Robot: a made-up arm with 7 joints. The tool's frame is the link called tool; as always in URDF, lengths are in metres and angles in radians.
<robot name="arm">
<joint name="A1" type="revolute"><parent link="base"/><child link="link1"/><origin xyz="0 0 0.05"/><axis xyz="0 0 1"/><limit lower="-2.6" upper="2.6"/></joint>
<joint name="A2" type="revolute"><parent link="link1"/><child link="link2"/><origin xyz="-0.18 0.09 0"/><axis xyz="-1 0 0"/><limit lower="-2.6" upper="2.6"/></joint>
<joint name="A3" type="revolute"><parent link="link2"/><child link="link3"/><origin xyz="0.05 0.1 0.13"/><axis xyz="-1 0 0"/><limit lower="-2.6" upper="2.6"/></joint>
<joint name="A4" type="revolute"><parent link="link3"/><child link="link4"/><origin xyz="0.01 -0.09 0.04"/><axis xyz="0 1 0"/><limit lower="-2.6" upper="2.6"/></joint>
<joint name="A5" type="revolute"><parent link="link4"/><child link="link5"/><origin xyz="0.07 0.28 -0.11"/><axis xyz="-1 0 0"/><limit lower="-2.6" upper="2.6"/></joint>
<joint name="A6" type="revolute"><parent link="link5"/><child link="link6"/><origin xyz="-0.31 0.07 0.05"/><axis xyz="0 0 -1"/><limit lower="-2.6" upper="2.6"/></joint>
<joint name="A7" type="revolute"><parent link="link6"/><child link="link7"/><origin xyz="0.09 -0.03 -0.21"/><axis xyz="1 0 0"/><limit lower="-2.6" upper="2.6"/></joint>
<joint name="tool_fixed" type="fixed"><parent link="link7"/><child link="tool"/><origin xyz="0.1 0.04 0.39"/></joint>
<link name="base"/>
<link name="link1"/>
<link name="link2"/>
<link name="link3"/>
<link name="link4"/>
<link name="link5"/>
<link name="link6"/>
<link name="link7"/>
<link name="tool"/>
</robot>
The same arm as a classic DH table. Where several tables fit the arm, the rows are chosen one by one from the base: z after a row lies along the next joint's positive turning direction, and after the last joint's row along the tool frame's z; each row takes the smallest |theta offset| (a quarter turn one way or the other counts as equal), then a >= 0, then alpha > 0; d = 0 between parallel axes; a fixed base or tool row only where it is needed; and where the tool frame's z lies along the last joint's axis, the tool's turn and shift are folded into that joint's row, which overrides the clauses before.
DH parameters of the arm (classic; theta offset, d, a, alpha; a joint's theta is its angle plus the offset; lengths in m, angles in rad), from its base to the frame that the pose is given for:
A1: 1.5708 0.05 0.09 -1.5708
A2: -0.9151 0 0.164 0
A3: -0.6557 0.12 0.04 -1.5708
A4: 0 0.19 -0.11 1.5708
A5: 1.5708 0.24 0.07 -1.5708
A6: 0 0.16 -0.03 -1.5708
A7: 0 0.19 0.04 -1.5708
tool (fixed): -1.5708 0.39 0 0
Joint limits (rad, base to tool): -2.6..2.6 -2.6..2.6 -2.6..2.6 -2.6..2.6 -2.6..2.6 -2.6..2.6 -2.6..2.6

